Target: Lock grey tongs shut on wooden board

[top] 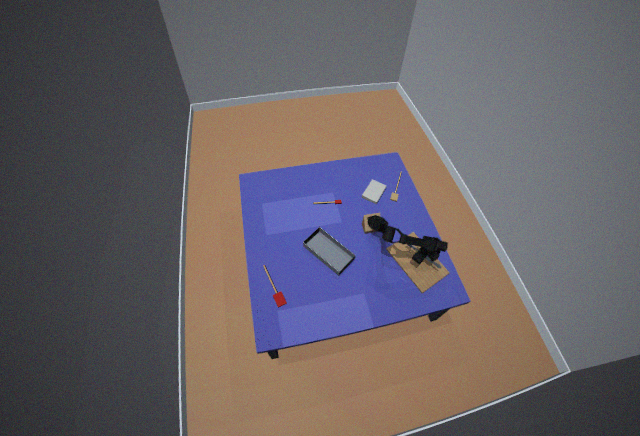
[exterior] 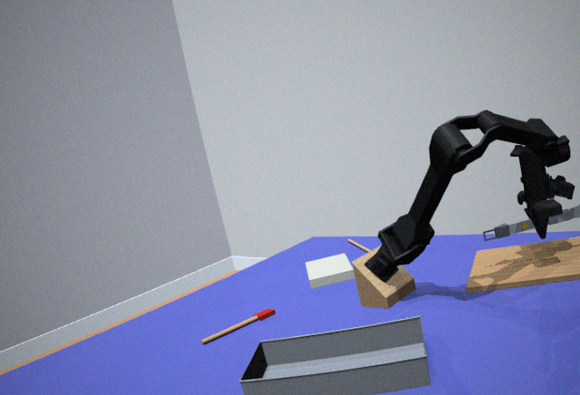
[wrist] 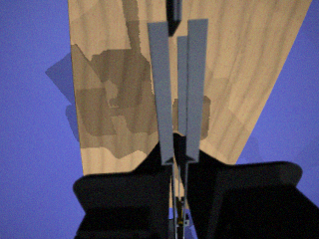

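Now: the wooden board 50 mm below my gripper tip. Also, from my gripper tip: grey roasting tin (530 mm ahead, 220 mm to the right, 30 mm below); then red spatula (920 mm ahead, 70 mm to the right, 60 mm below); then block (600 mm to the right, 60 mm ahead, 50 mm below).
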